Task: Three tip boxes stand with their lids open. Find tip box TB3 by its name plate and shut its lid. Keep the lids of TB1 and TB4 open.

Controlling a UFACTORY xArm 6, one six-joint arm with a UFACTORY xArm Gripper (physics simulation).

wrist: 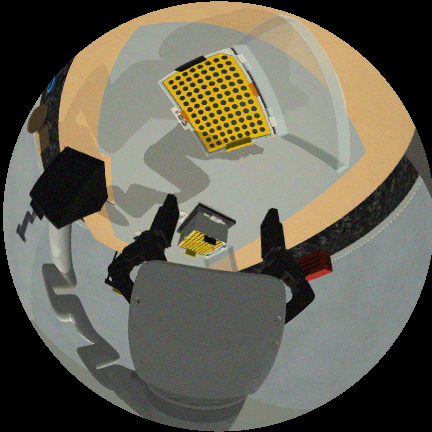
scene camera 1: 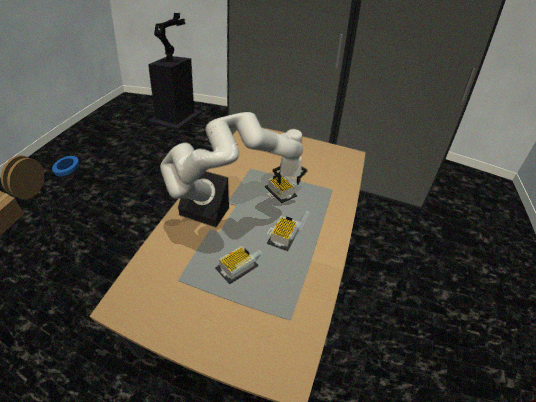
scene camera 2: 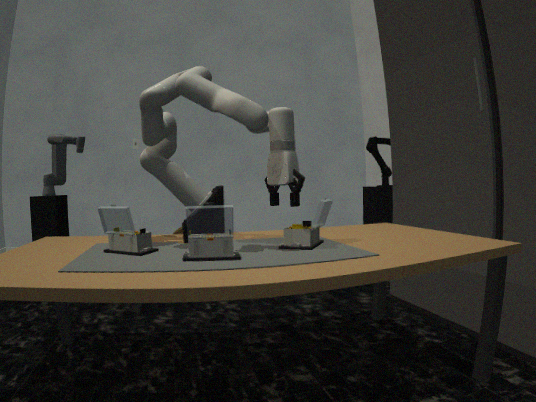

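Seen in the pictures: gripper, fingertip midpoint: (wrist: 221,209) (scene camera 1: 288,183) (scene camera 2: 284,206); arm's base, link origin: (wrist: 61,203) (scene camera 1: 203,192) (scene camera 2: 201,204).
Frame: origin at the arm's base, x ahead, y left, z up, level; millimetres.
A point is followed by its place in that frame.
Note:
Tip box TB3 (scene camera 1: 281,186) {x 284, y 301, z -71 mm} (scene camera 2: 301,236) (wrist: 218,100) {x 276, y 325, z -71 mm} holds yellow tips; its slanted name plate (wrist: 180,118) {x 241, y 262, z -126 mm} is hard to read in the wrist view. Its clear lid (scene camera 2: 324,214) {x 314, y 387, z -28 mm} (wrist: 338,90) stands open. My gripper (scene camera 1: 290,178) {x 336, y 257, z 3 mm} (scene camera 2: 285,200) {x 336, y 257, z 3 mm} (wrist: 221,209) {x 336, y 257, z 3 mm} is open and empty, above the mat near TB3. In scene camera 1 it overlaps TB3 and hides its lid. TB4 (scene camera 1: 284,230) {x 422, y 19, z -71 mm} (scene camera 2: 211,246) (wrist: 204,242) {x 422, y 52, z -71 mm} is the middle box, with its lid (scene camera 1: 304,220) {x 501, y 39, z 15 mm} (scene camera 2: 210,220) {x 493, y 39, z -19 mm} up. TB1 (scene camera 1: 237,263) (scene camera 2: 130,242) is the far box from the gripper, lid (scene camera 2: 117,219) {x 387, y -245, z -20 mm} open.
The boxes stand on a grey mat (scene camera 1: 205,274) {x 210, y -327, z -128 mm} (scene camera 2: 90,262) {x 499, y -308, z -128 mm} on a wooden table (scene camera 1: 200,345) {x 365, y -617, z -131 mm} (scene camera 2: 425,245) {x 456, y 691, z -131 mm}. The arm's dark base (scene camera 1: 215,215) {x 99, y -54, z -63 mm} stands beside the mat. Tall grey cabinets (scene camera 1: 390,110) stand behind the table's far end.

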